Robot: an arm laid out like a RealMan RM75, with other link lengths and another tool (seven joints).
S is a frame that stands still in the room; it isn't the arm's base.
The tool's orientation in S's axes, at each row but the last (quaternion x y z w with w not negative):
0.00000, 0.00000, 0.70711, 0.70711
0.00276, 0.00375, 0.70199, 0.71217
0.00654, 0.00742, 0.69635, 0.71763
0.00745, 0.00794, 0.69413, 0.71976
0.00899, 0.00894, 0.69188, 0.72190
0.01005, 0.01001, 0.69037, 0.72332
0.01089, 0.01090, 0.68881, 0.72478
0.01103, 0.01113, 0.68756, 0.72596
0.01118, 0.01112, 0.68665, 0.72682
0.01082, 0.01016, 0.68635, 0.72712
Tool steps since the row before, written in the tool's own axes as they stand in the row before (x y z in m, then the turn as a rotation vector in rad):
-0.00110, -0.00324, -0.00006, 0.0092, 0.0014, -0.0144
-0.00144, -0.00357, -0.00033, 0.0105, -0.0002, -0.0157
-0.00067, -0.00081, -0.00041, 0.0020, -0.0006, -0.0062
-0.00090, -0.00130, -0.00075, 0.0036, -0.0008, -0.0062
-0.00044, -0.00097, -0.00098, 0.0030, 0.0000, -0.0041
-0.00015, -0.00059, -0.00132, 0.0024, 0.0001, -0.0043
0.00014, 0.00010, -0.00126, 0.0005, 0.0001, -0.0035
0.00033, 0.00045, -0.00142, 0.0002, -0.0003, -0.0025
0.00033, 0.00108, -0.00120, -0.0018, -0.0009, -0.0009
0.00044, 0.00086, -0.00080, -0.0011, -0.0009, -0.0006
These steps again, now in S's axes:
0.00324, -0.00110, -0.00006, -0.0014, 0.0092, -0.0144
0.00355, -0.00149, -0.00036, 0.0002, 0.0105, -0.0157
0.00078, -0.00069, -0.00042, 0.0005, 0.0020, -0.0062
0.00125, -0.00095, -0.00078, 0.0008, 0.0036, -0.0062
0.00093, -0.00048, -0.00100, 0.0000, 0.0030, -0.0041
0.00054, -0.00018, -0.00134, -0.0001, 0.0024, -0.0043
-0.00013, 0.00015, -0.00126, -0.0002, 0.0005, -0.0035
-0.00048, 0.00035, -0.00141, 0.0002, 0.0002, -0.0025
-0.00110, 0.00039, -0.00117, 0.0008, -0.0018, -0.0009
-0.00086, 0.00049, -0.00077, 0.0008, -0.0011, -0.0006

